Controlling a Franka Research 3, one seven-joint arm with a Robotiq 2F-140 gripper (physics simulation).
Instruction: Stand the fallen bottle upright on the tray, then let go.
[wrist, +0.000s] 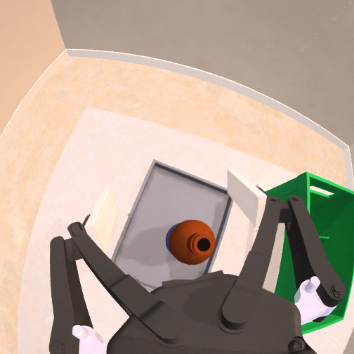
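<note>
The orange-brown bottle (191, 242) stands upright on the grey tray (172, 190), near the tray's right side. Its round dark mouth faces up towards the camera, and a bit of blue shows low on its left side. My gripper (170, 190) is open, with one pale fingertip pad to the left of the tray and the other by its right rim in the view. The bottle is apart from both pads and appears below them. The near part of the tray is hidden behind the gripper's body.
A green crate (307, 192) stands to the right of the tray, partly behind the right finger. A pale mat or board (95, 145) lies under the tray, on a tan table top (150, 90) with a light raised edge. Grey floor shows beyond.
</note>
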